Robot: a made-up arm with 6 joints.
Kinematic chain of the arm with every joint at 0, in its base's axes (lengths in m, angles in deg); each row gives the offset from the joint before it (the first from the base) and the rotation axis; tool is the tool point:
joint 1: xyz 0 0 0.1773 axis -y
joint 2: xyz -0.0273 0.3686 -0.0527 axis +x
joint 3: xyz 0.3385 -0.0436 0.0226 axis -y
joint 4: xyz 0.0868 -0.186 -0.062 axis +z
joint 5: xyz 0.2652 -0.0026 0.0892 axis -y
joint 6: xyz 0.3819 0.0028 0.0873 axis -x
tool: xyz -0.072 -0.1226 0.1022
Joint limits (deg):
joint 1: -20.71..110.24
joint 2: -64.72..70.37
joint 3: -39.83..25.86
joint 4: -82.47..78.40
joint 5: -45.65..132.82
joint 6: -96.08..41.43
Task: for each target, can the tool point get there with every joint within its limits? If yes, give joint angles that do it. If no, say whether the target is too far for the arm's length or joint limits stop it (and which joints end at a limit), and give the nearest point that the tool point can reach.
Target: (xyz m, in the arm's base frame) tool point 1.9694 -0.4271 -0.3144
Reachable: no: too far | nearest point 1.0399 -0.0311 -0.0823 | short by 1.037 m
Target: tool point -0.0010 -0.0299 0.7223
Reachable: yes | joints 52.17 -3.57 -9.88 -53.02 83.12 -9.90
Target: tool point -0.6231 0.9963 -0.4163
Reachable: no: joint limits stop it (at a limit: joint 1, joint 2, joint 3, joint 4) | nearest point -0.5880 0.5305 0.1409 | short by 0.727 m
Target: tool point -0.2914 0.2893 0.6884
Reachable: yes | joints 86.04 -41.69 -15.91 55.96 108.36 24.54
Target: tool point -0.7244 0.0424 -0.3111
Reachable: no: joint limits stop it (at a limit: joint 1, joint 3, joint 4) | nearest point -0.6737 0.1122 0.1090 | short by 0.429 m
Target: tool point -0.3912 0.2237 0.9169
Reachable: yes | joints 99.10 -33.08 -23.69 19.53 78.47 -41.82
